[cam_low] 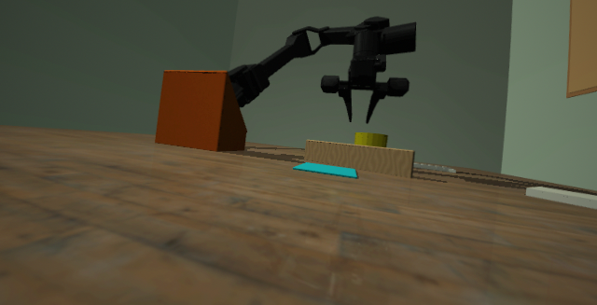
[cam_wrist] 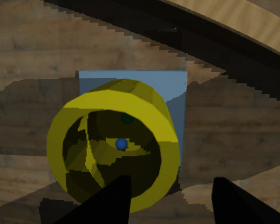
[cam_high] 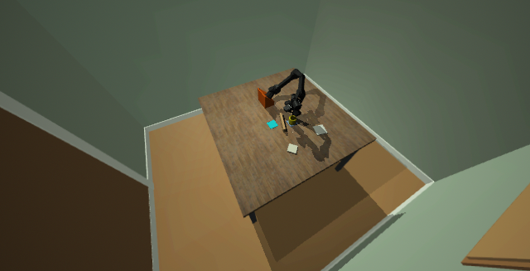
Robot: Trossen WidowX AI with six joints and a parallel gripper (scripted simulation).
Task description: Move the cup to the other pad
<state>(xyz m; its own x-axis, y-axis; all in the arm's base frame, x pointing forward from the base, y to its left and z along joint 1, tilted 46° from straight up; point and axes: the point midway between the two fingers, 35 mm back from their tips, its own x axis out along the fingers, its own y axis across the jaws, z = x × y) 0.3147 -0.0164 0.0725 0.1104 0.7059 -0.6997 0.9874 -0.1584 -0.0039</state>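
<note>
My gripper tip is now 30 mm short of the cup and 60 mm above it. Round my gripper tip: wooden block (20 mm behind, 80 mm to the right, 80 mm below); then cyan pad (60 mm behind, 170 mm to the right, 100 mm below); then light blue pad (30 mm ahead, 100 mm below).
</note>
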